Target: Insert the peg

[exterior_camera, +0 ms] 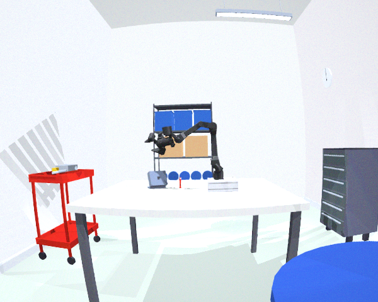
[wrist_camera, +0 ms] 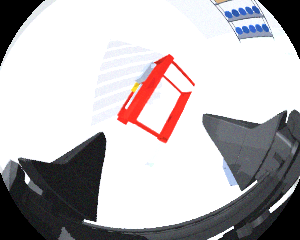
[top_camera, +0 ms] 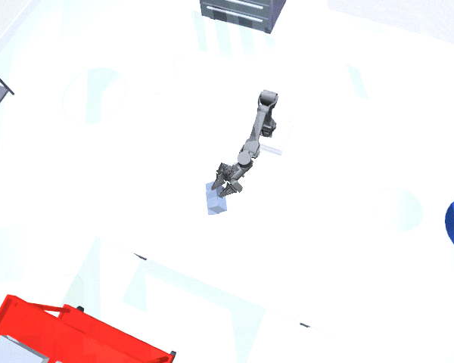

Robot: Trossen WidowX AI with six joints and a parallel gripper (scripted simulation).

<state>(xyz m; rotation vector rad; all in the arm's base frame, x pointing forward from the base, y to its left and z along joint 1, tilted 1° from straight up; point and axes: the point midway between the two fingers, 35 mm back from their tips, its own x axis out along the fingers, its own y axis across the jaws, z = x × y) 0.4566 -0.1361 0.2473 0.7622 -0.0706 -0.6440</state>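
Right now the red peg is 26 cm below my gripper tip, 23 cm behind it and 1 cm to the right of it. From my gripper tip the other things lie so: sloped grey panel 24 cm below, 6 cm behind, 3 cm to the right.
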